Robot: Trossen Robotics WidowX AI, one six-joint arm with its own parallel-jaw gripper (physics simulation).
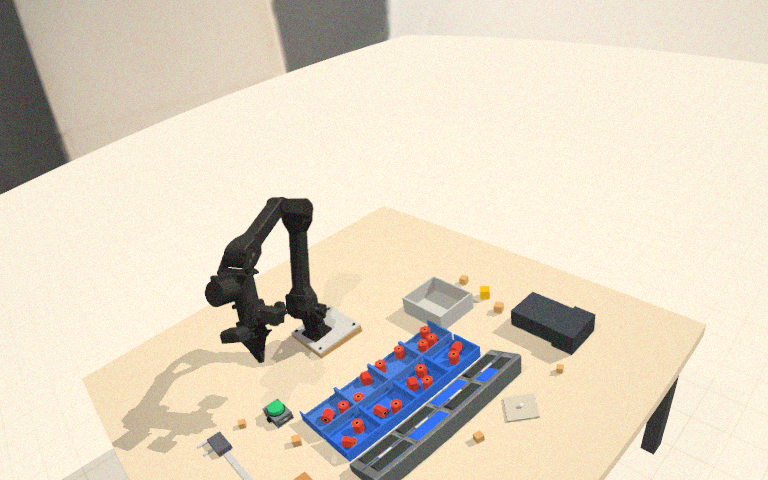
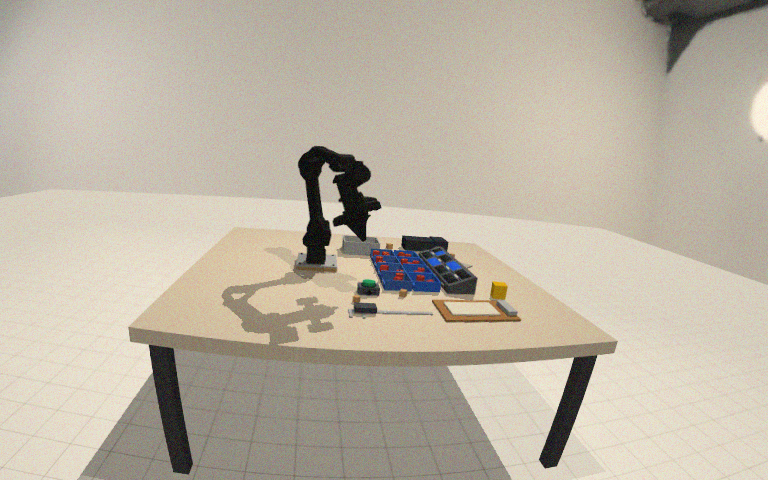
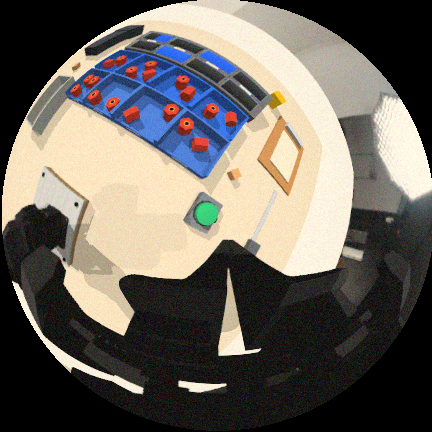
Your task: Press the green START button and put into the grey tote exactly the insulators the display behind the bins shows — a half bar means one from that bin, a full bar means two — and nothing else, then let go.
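Frame: origin at the arm's base, x ahead, y left, z up, level; metres.
Seen in the pictures: gripper, fingertip midpoint: (image 1: 261, 362) (image 2: 364, 241) (image 3: 226, 244); arm's base at its link origin: (image 1: 317, 331) (image 2: 315, 261) (image 3: 55, 226).
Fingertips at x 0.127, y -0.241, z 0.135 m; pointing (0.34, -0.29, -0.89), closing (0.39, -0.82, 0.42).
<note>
Offsets run from my fingertips to a thing's top centre. "spot": to the spot under its first point.
My gripper (image 1: 259, 357) (image 2: 363, 236) (image 3: 226, 244) is shut and empty. It points down and hangs well above the table. The green START button {dy -0.022, dx +0.022, dz -0.117 m} (image 1: 274, 408) (image 2: 368, 284) (image 3: 206, 213) sits on its grey base below and a little ahead of the fingertips. The blue bin tray (image 1: 311, 420) (image 2: 425, 286) (image 3: 151, 100) holds several red insulators {dy +0.287, dx +0.219, dz -0.126 m} (image 1: 421, 370) {dy +0.089, dx +0.148, dz -0.126 m} (image 3: 186, 125) spread over its compartments. Behind it the grey display (image 1: 430, 448) (image 2: 460, 286) (image 3: 257, 105) shows some cells lit blue and others dark. The grey tote {dy +0.517, dx +0.086, dz -0.103 m} (image 1: 434, 314) (image 2: 358, 247) (image 3: 44, 106) stands empty beyond the tray's far end.
A black box {dy +0.605, dx +0.404, dz -0.101 m} (image 1: 554, 321) (image 2: 424, 243) lies past the display. A yellow cube {dy -0.058, dx +0.459, dz -0.112 m} (image 1: 484, 292) (image 2: 498, 290) (image 3: 277, 99), several small wooden cubes {dy -0.048, dx +0.126, dz -0.138 m} (image 1: 296, 440), a white plate {dy +0.328, dx +0.482, dz -0.152 m} (image 1: 520, 408), a wooden-framed pad {spot: dy -0.185, dx +0.203, dz -0.152 m} (image 2: 441, 310) (image 3: 268, 149) and a grey hand tool {dy -0.201, dx +0.054, dz -0.138 m} (image 1: 220, 445) (image 2: 365, 309) lie around.
</note>
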